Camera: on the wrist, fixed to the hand. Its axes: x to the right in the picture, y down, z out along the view.
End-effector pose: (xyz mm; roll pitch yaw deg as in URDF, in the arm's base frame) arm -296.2 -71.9 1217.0 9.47 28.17 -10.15
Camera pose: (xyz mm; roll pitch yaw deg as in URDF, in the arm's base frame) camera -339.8 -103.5 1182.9 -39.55 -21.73 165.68
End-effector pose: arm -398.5 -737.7 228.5 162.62 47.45 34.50
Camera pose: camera -424.4 -687.4 257.8 164.76 -54.89 -144.50
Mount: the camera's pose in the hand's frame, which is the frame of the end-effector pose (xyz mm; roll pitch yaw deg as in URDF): -16.8 -46.1 -40.7 -32.01 6.93 177.21
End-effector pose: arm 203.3 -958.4 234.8 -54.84 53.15 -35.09
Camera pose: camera 170.0 -1008.1 256.8 18.45 -46.72 150.84
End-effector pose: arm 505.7 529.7 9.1 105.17 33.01 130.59
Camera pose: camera 487.9 471.6 -10.1 -132.69 -37.28 -56.91
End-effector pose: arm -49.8 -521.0 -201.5 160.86 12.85 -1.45
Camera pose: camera -59.5 -463.8 -175.0 167.19 -20.31 178.92
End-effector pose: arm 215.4 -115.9 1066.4 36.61 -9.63 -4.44
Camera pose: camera 207.9 -128.1 1004.3 -69.76 13.47 169.02
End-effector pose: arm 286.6 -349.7 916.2 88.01 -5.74 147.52
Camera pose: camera 275.7 -389.1 867.3 -120.40 3.17 -39.51
